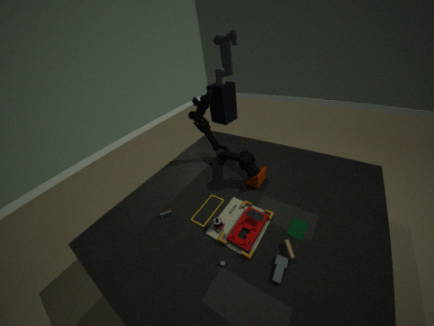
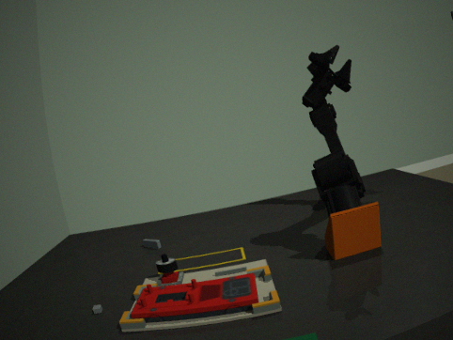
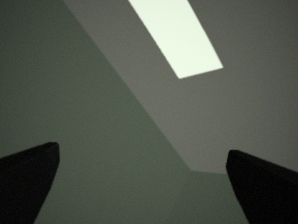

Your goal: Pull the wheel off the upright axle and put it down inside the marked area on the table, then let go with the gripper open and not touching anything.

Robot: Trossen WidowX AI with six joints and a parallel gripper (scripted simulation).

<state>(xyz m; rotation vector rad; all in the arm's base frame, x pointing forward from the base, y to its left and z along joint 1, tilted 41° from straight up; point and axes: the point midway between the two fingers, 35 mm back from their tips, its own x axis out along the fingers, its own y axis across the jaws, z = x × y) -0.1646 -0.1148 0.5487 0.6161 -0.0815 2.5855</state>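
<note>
The small black wheel is 52 cm ahead of my gripper tip, 47 cm to the left of it and 40 cm below it. From my gripper tip the other things lie so: small grey cube (63 cm ahead, 60 cm to the left, 43 cm below); green tile (30 cm ahead, 76 cm to the left, 44 cm below); black axle (51 cm ahead, 47 cm to the left, 40 cm below).
</note>
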